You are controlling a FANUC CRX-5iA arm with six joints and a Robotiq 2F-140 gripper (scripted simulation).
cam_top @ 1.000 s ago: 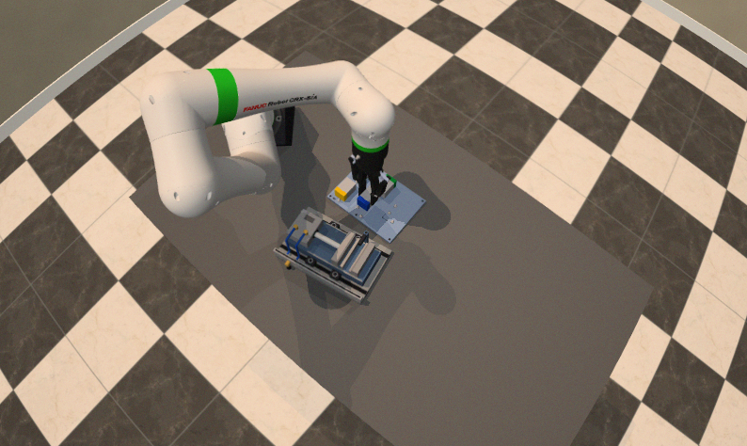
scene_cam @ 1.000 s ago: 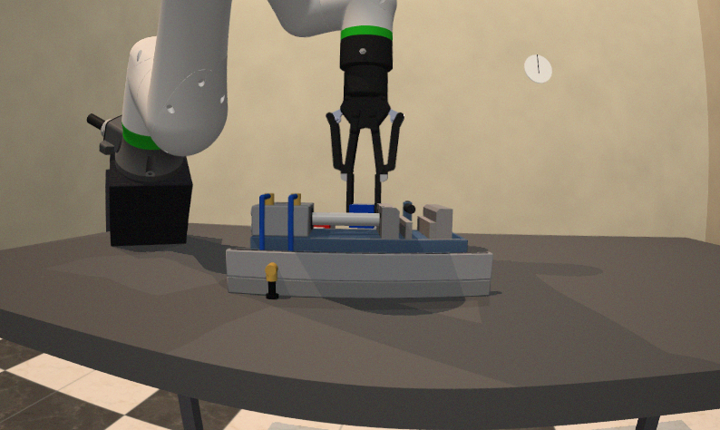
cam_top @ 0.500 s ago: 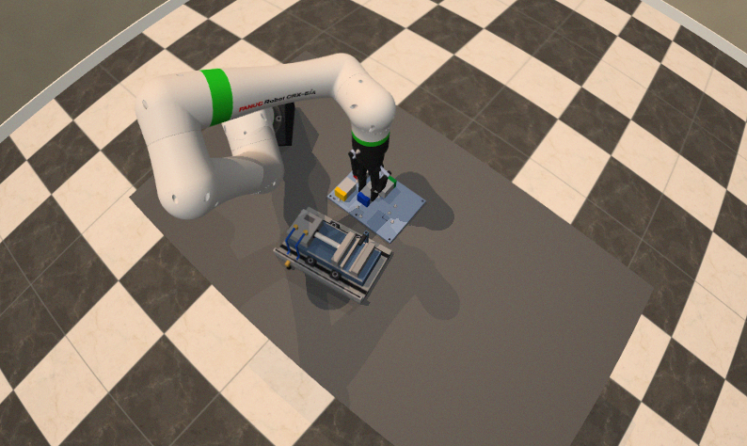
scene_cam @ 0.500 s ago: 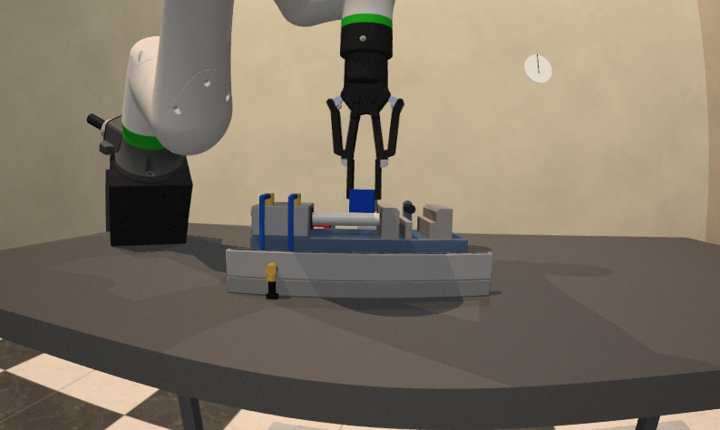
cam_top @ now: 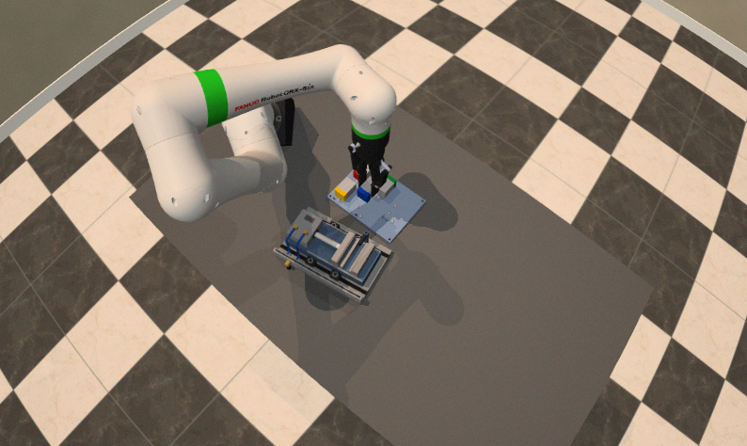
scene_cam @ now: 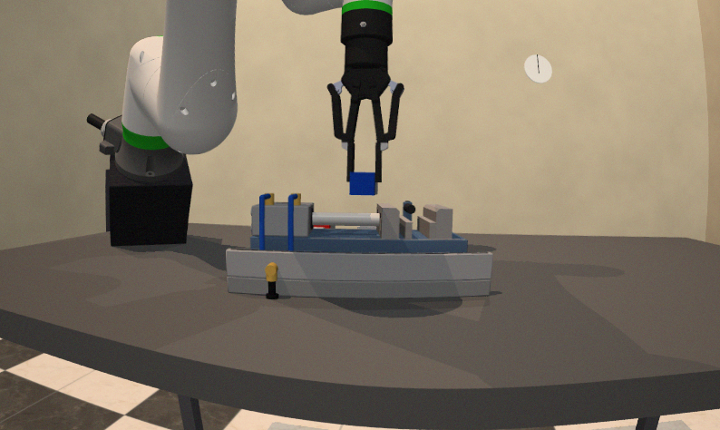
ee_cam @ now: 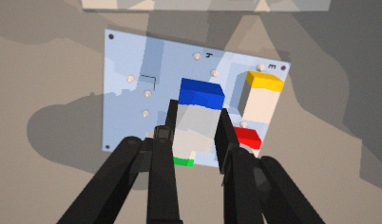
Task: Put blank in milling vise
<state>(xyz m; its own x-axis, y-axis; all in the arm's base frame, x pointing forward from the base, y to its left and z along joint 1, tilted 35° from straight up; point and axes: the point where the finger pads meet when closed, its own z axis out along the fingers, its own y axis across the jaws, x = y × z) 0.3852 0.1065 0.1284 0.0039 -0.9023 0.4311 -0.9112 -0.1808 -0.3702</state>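
Now: the fixed jaw 12 cm ahead of my hand, 17 cm to the right of it and 8 cm below it. From my hand the other things lie so: blue-ended blank: 3 cm below; then light blue plate: 4 cm to the left, 15 cm below; then green-ended blank: 9 cm to the left, 13 cm below.
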